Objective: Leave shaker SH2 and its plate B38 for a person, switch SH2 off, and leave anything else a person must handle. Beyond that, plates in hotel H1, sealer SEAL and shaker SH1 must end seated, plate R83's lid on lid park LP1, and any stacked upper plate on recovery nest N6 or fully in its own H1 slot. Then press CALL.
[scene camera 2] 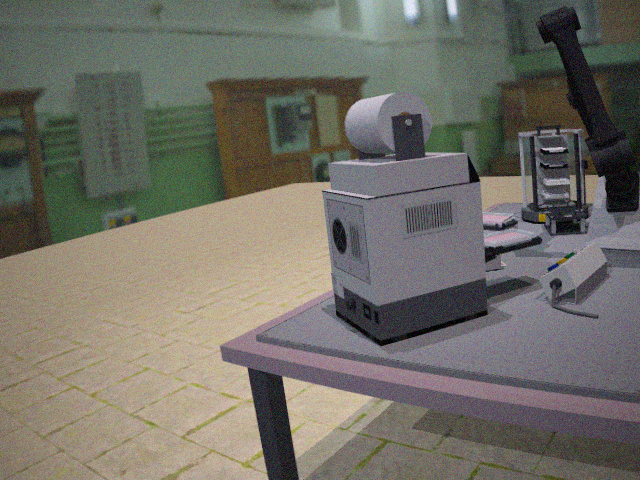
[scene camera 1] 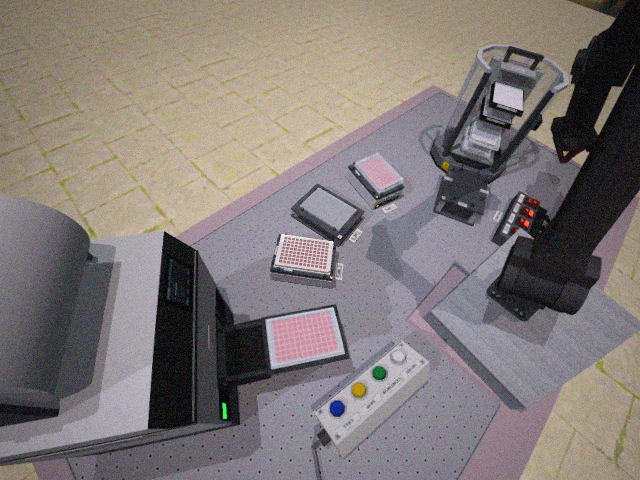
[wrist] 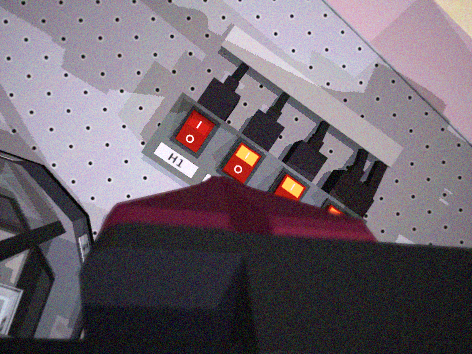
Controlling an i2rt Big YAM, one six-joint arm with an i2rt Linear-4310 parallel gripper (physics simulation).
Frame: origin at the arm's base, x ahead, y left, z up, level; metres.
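Seen in the pictures: gripper, fingertip midpoint: (scene camera 1: 563, 162) (wrist: 216, 191); arm's base at its link origin: (scene camera 2: 623, 193) (scene camera 1: 525, 283).
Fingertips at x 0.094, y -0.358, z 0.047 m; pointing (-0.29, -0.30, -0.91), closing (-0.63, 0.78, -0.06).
Pixels of each thing's top centre, then the offset from my fingertips to it. "spot": a spot on its surface instead.
- rocker labelled H1 at a spot on its surface: (wrist: 195, 130) spot: dy -0.041, dx -0.018, dz -0.161 m
- covered pink plate at its top centre: (scene camera 1: 379, 169) (scene camera 2: 491, 215) dy +0.261, dx +0.344, dz -0.133 m
- white well plate at its top centre: (scene camera 1: 304, 252) dy +0.601, dx +0.274, dz -0.142 m
- plate hotel at a spot on its surface: (scene camera 1: 482, 62) spot: dy -0.015, dx +0.304, dz +0.109 m
- button box at a spot on its surface: (scene camera 1: 409, 378) spot: dy +0.634, dx -0.055, dz -0.128 m
In the wrist view my gripper (wrist: 216, 191) is shut and empty, its maroon tip just over the grey switch strip (wrist: 164, 138) (scene camera 1: 510, 224). The rocker labelled H1 (wrist: 195, 130) is dark red. The two rockers beside it, the second (wrist: 241, 162) and the third (wrist: 289, 187), glow yellow at the top; a fourth is mostly hidden. A covered pink plate (scene camera 1: 379, 173) sits on a shaker base with an orange light. A white well plate (scene camera 1: 304, 254) sits on another base. The sealer tray holds a pink plate (scene camera 1: 304, 337). The plate hotel (scene camera 1: 482, 62) stands at the back right.
A dark, empty nest (scene camera 1: 328, 211) lies between the two bases. The button box (scene camera 1: 409, 378) with blue, yellow, green and white buttons is at the front. The arm base (scene camera 1: 532, 278) stands on a raised plate at the right. The sealer body (scene camera 1: 123, 333) (scene camera 2: 409, 238) fills the left.
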